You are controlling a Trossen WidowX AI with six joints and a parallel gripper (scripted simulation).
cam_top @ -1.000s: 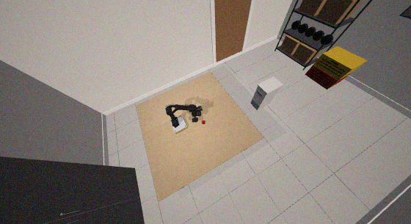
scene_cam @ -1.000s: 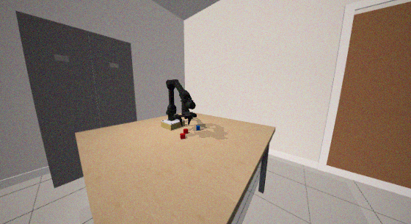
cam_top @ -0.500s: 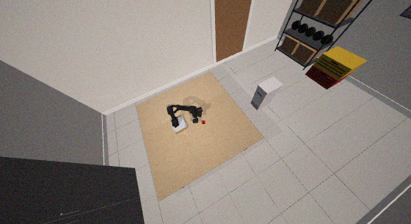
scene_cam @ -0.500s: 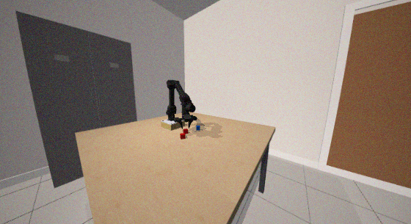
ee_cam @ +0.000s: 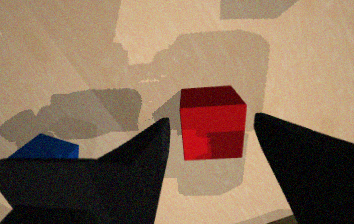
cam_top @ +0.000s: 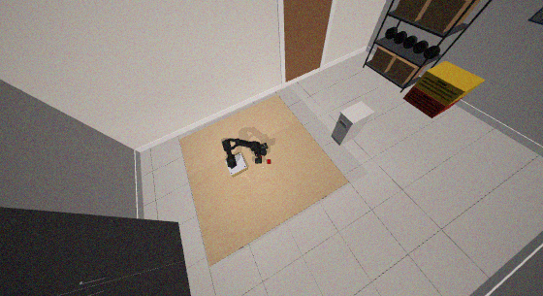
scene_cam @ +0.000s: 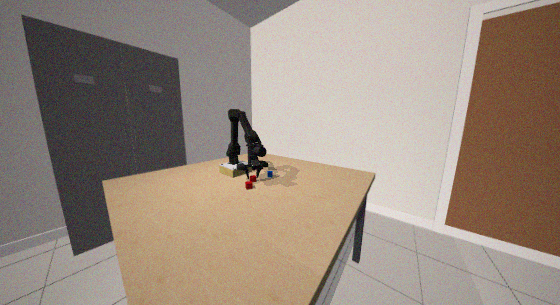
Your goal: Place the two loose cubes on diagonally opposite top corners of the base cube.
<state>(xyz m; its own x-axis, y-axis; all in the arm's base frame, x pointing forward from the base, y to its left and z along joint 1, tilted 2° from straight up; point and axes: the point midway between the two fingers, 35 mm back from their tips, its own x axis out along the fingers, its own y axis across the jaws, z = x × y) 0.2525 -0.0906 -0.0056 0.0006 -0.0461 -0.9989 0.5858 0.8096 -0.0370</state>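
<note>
The blue base cube lies 5 cm ahead of my gripper tip and 12 cm to the left of it. The rest, counted from my gripper tip: red cube: 5 cm ahead, 9 cm to the right.
</note>
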